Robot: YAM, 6 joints.
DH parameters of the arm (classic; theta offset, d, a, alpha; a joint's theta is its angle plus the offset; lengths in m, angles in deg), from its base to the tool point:
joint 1: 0 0.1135 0.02 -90
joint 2: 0 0 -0.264 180
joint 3: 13.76 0 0.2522 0
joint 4: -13.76 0 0.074 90
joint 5: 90 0 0 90
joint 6: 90 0.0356 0 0
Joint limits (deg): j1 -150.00..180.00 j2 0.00..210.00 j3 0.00..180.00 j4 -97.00..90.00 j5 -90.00..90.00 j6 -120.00..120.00
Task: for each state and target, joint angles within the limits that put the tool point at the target. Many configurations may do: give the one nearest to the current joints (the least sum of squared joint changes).
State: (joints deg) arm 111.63 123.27 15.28 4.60 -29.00 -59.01
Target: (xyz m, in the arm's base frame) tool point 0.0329 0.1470 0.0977
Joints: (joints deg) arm 70.98 70.00 16.30 -21.66 -28.18 -59.01
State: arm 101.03 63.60 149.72 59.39 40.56 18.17
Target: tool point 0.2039 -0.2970 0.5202
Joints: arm 120.48 56.68 166.15 85.01 44.76 18.17
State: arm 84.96 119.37 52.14 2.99 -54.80 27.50
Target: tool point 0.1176 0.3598 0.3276
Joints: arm 67.50 93.15 72.64 8.40 -54.72 27.50
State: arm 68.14 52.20 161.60 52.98 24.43 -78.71
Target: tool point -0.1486 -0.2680 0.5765
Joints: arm 58.07 66.66 170.16 78.44 25.99 -78.71
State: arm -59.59 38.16 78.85 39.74 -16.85 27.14
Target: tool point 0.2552 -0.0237 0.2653
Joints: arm -8.47 65.34 33.62 26.15 -23.41 27.14
